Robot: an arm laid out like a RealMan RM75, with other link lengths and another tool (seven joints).
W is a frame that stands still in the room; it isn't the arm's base.
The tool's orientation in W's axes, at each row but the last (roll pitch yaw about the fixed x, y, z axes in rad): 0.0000 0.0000 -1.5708; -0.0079 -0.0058 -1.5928; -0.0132 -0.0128 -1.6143; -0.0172 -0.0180 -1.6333; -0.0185 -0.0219 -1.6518; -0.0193 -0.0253 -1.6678; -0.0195 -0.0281 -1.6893
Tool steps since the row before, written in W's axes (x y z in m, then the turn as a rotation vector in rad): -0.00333 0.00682 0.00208 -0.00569 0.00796 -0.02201; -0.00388 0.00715 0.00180 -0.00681 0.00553 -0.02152; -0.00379 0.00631 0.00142 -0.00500 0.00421 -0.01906; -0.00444 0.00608 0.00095 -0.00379 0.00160 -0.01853; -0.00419 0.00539 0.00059 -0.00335 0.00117 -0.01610; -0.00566 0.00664 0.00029 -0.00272 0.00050 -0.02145; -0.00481 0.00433 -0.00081 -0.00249 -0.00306 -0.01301
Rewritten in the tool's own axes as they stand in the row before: -0.00682 -0.00333 0.00208 -0.00796 -0.00569 -0.02201; -0.00705 -0.00405 0.00181 -0.00550 -0.00676 -0.02154; -0.00612 -0.00408 0.00144 -0.00423 -0.00493 -0.01907; -0.00577 -0.00483 0.00097 -0.00169 -0.00356 -0.01857; -0.00502 -0.00462 0.00061 -0.00125 -0.00314 -0.01614; -0.00605 -0.00628 0.00032 -0.00078 -0.00234 -0.02149; -0.00375 -0.00527 -0.00081 0.00297 -0.00185 -0.01314
